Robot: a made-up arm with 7 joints.
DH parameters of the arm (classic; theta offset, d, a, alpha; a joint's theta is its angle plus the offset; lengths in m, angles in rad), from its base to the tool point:
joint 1: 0.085 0 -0.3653 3.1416
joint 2: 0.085 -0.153 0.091 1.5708
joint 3: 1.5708 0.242 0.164 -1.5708
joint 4: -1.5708 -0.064 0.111 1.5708
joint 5: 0 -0.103 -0.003 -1.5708
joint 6: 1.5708 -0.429 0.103 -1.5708
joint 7: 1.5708 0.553 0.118 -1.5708
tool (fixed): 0 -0.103 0 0
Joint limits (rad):
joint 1: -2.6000..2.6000
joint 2: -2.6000..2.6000
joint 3: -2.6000..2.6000
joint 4: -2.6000..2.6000
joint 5: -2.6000..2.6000
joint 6: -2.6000..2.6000
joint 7: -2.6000..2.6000
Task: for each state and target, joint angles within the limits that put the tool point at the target. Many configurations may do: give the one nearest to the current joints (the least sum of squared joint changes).
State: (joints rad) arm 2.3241 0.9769 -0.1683 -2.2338 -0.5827 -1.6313 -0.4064
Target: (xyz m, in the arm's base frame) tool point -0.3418 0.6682 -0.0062
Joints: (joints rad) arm 2.2347 1.0447 0.1945 -1.9002 -0.8322 -1.5699 -0.3542
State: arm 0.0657 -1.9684 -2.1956 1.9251 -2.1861 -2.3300 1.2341
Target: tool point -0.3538 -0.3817 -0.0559
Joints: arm -0.2178 -1.8653 -2.1293 1.9331 -2.1649 -2.4063 1.2539
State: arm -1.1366 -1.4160 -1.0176 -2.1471 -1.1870 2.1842 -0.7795
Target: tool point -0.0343 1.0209 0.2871
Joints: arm -0.6651 -1.8291 -1.2061 -2.3610 -1.1973 2.3212 -0.7290
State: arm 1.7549 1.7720 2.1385 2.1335 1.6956 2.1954 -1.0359
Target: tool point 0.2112 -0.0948 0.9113
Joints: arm 1.5742 2.0108 2.5278 2.3439 2.0115 2.6000 -1.3065
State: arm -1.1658 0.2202 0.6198 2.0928 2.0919 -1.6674 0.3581
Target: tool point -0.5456 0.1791 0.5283
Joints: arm -1.5426 -0.3756 0.8899 2.6000 2.1526 -1.5198 0.2525
